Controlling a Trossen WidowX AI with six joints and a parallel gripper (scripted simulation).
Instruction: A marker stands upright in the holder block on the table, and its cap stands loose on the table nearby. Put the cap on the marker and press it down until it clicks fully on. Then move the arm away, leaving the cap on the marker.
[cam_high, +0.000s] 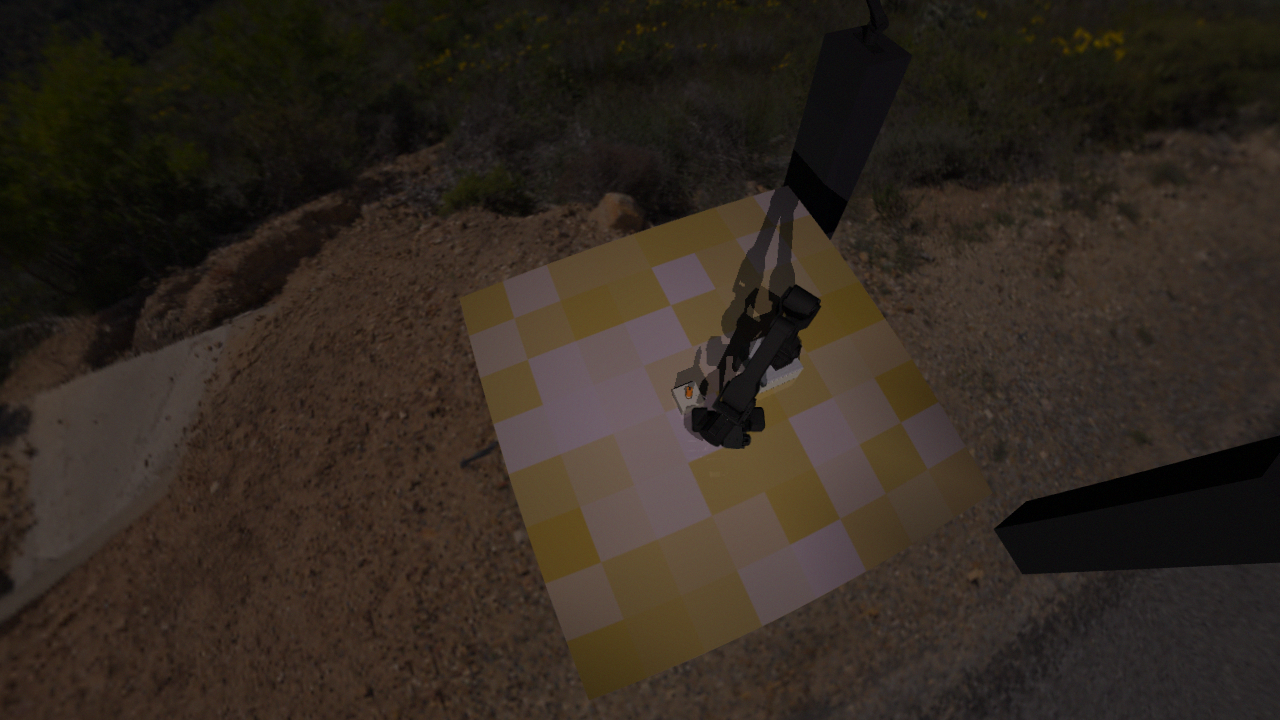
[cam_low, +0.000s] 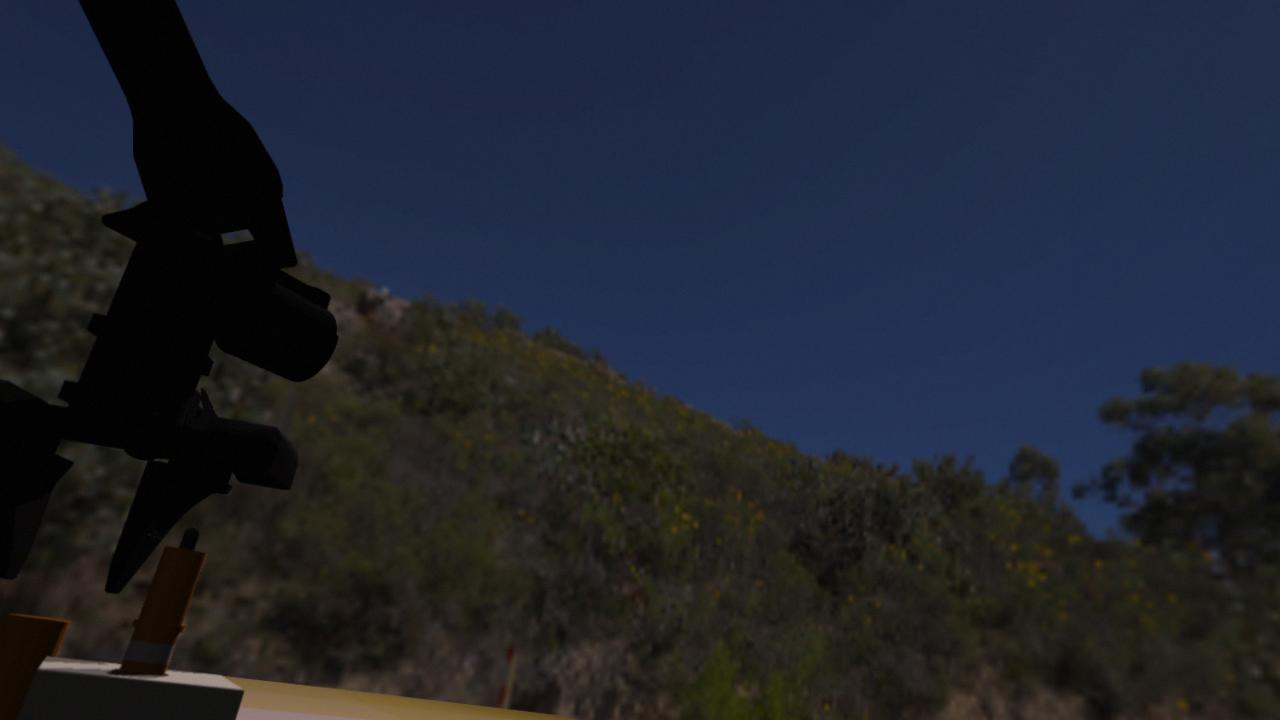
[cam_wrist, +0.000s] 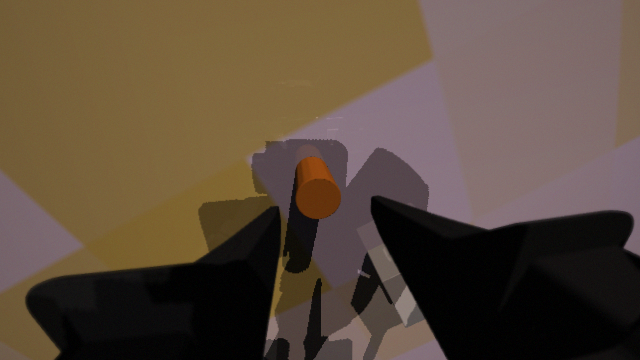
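My gripper tip is now 4 cm above the orange cap. From my gripper tip the other things lie so: white holder block (14 cm to the right, 5 cm below, 3 cm ahead).
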